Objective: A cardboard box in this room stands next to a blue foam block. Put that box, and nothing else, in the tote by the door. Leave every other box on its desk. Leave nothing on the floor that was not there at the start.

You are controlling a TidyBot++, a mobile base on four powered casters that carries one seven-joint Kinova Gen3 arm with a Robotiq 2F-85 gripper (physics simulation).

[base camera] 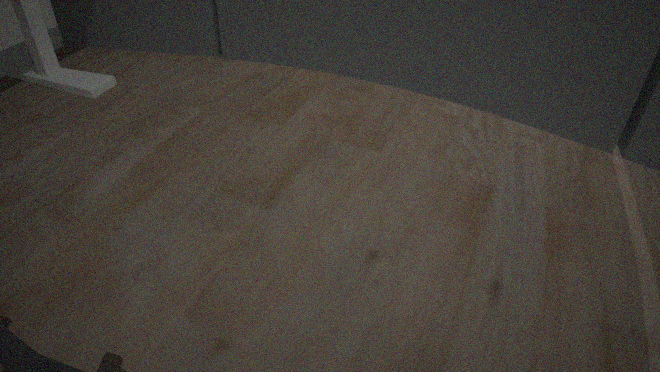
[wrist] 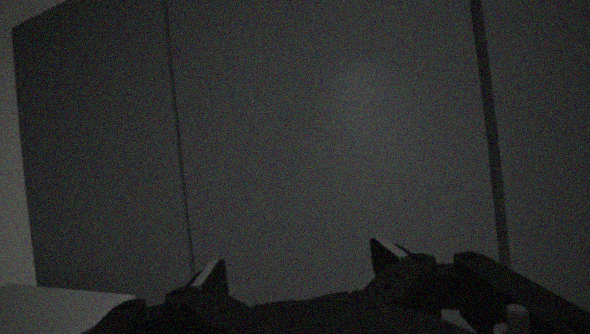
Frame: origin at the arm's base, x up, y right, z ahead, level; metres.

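Seen in the pictures: gripper, fingertip midpoint: point(wrist: 299, 265).
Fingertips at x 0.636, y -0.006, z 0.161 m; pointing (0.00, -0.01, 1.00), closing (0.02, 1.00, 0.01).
Note:
A point is followed by its place in that frame.
My gripper point(wrist: 299, 265) {z 0.161, x 0.636, y -0.006 m} is open in the wrist view, its two dark fingers standing wide apart at the bottom with a grey wall behind the gap. No cardboard box, blue foam block or tote shows in either view. A corner of a pale desk top point(wrist: 60, 305) {z 0.883, x 0.324, y -0.805 m} shows at the lower left of the wrist view, and no box shows on that part. The pictures are dark and grainy.
In the base camera view a white desk leg with a flat foot point(base camera: 75, 81) {z 0.816, x -0.372, y -0.771 m} stands on the wooden floor point(base camera: 310, 225) {z 0.417, x -0.397, y -0.064 m} at the upper left. A dark grey panelled wall point(base camera: 400, 45) {z 0.797, x -0.303, y 0.052 m} point(wrist: 325, 125) {z 0.774, x 0.804, y 0.116 m} runs across behind. A pale strip point(base camera: 635, 215) lies along the floor at the right.

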